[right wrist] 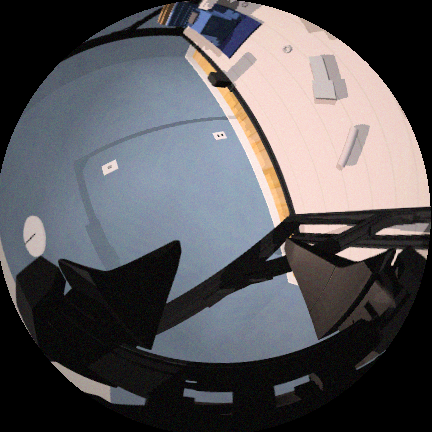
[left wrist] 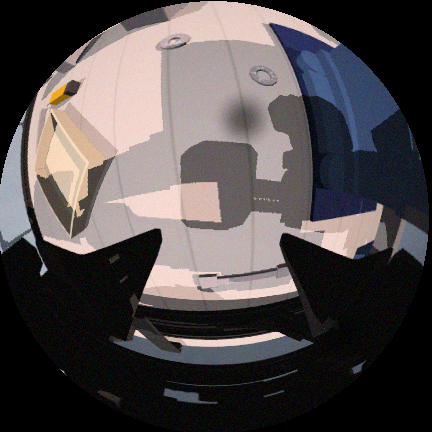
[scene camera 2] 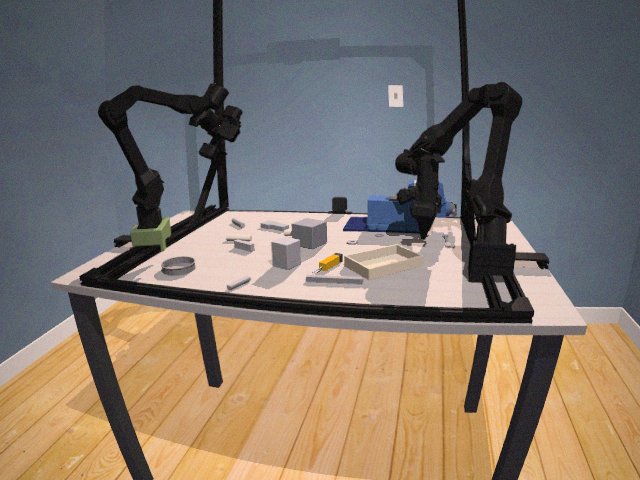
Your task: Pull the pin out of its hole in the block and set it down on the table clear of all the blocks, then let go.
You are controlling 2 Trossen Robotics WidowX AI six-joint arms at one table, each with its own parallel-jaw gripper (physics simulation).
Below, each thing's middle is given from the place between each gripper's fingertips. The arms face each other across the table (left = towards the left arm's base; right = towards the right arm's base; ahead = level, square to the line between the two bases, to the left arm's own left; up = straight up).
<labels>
The larger grey block [scene camera 2: 313, 233] lies 200 mm ahead of my right hand, 340 mm to the left of it and 230 mm below it. Also, from my right hand: cream tray [scene camera 2: 375, 263] 320 mm ahead, 550 mm to the left, 250 mm below.
Now: left hand 200 mm short of the cream tray, 80 mm to the left of it and 10 mm above it. Round my left hand: larger grey block 80 mm ahead, 290 mm to the right, 10 mm above.
</labels>
